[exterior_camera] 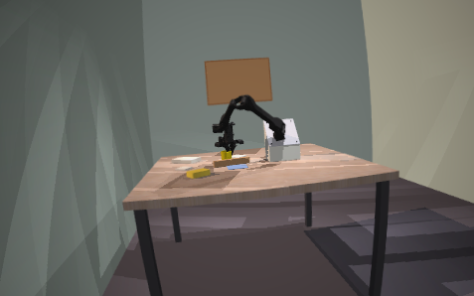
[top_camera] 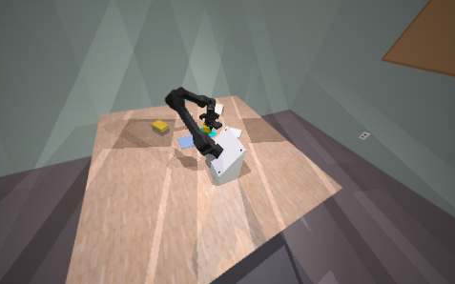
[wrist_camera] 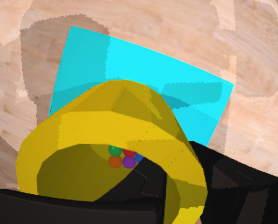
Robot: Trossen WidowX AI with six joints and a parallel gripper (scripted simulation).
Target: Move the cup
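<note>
Right now the yellow cup is 20 mm ahead of my gripper tip and 10 mm to the left of it. Round my gripper tip: cyan pad (50 mm below, 30 mm ahead, 10 mm to the left); then wooden bar (100 mm to the left, 30 mm below, 10 mm ahead); then light blue pad (190 mm to the left, 50 mm below).
</note>
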